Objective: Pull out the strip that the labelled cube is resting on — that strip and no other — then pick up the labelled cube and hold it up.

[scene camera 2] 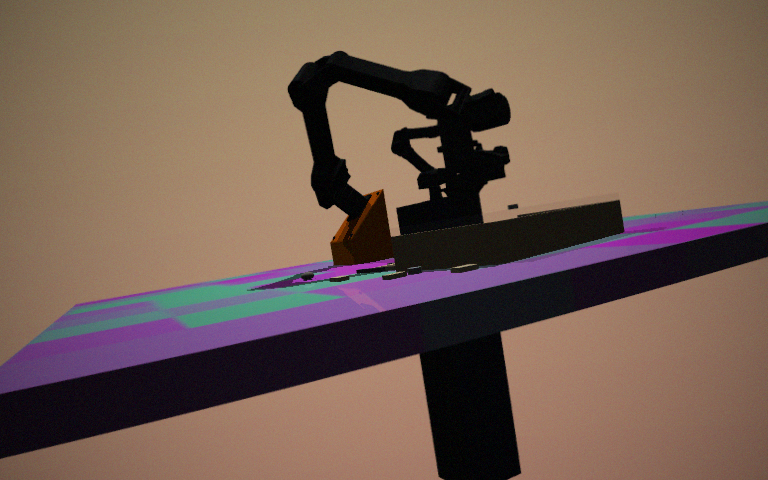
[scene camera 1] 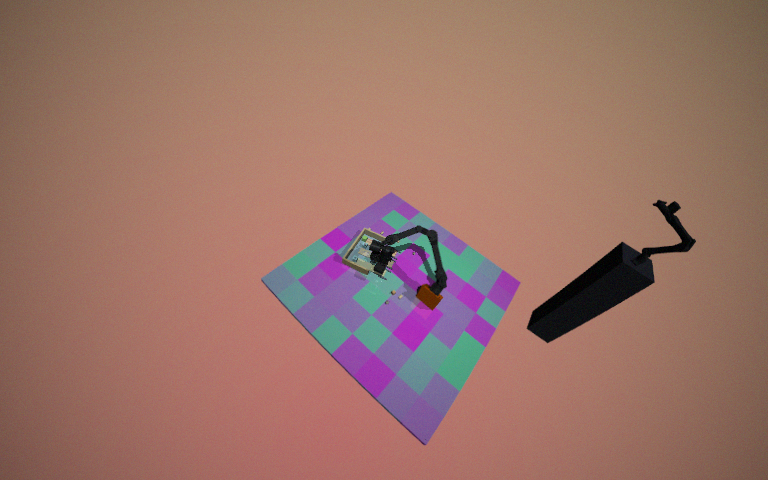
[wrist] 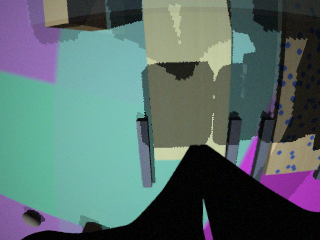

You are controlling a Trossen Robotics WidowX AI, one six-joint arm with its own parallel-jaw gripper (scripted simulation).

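Through scene camera 2 I see my gripper (scene camera 2: 470, 223), shut and holding nothing. The wrist view gives me the gripper (wrist: 198, 152) as well, and there I also see a beige strip (wrist: 189, 57).
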